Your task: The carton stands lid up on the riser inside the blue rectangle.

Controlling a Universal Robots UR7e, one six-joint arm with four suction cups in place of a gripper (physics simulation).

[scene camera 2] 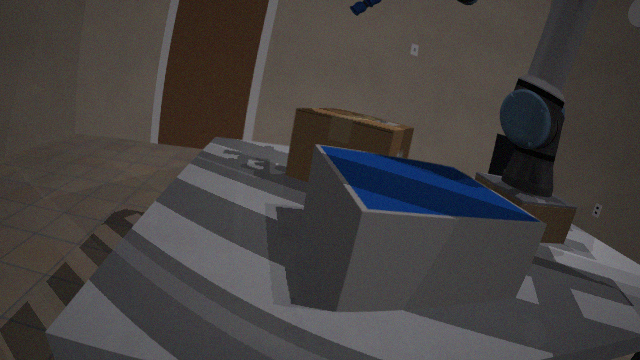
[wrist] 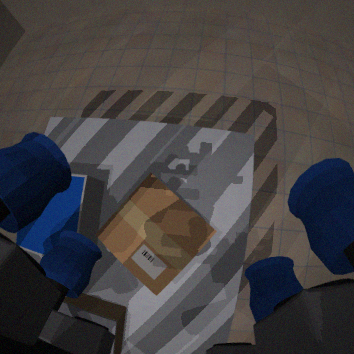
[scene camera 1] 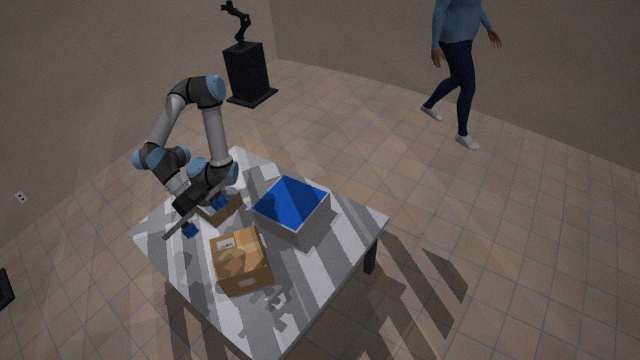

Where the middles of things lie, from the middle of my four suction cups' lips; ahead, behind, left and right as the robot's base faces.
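Scene:
Brown carton [scene camera 2: 334,127]: 410 mm below my suction cup, 70 mm to the left of it, 50 mm behind it. Grey riser [scene camera 2: 390,233]: 440 mm to the left of my suction cup, 430 mm below it, 60 mm behind it.

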